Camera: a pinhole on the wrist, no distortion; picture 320 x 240 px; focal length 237.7 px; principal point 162.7 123.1 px. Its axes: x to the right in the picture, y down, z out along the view. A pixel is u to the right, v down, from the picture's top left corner.
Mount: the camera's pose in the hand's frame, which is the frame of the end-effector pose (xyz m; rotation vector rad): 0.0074 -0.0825 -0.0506 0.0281 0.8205 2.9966
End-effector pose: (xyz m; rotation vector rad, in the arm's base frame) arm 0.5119 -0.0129 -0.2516 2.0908 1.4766 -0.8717
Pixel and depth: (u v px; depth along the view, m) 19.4 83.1 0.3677
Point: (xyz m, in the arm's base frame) 0.6521 -0.0568 -0.5871
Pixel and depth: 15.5 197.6 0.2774
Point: 0.4773 -0.0355 -0.5448
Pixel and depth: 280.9 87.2 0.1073
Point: 0.4825 -0.0598 -0.2454
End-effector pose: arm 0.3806 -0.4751 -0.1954 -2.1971 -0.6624 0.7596
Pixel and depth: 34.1 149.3 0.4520
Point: 0.3385 -0.2017 -0.5590
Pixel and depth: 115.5 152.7 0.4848
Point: 0.2151 -0.2892 -0.5421
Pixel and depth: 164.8 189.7 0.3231
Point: 0.2026 -0.3473 -0.3595
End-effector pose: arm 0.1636 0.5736 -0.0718 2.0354 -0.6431 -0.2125
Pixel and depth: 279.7 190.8 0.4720
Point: -0.2063 0.3460 -0.2769
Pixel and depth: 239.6 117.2 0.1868
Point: 0.0734 0.5097 -0.1182
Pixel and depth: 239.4 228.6 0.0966
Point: 0.1475 0.5722 -0.1612
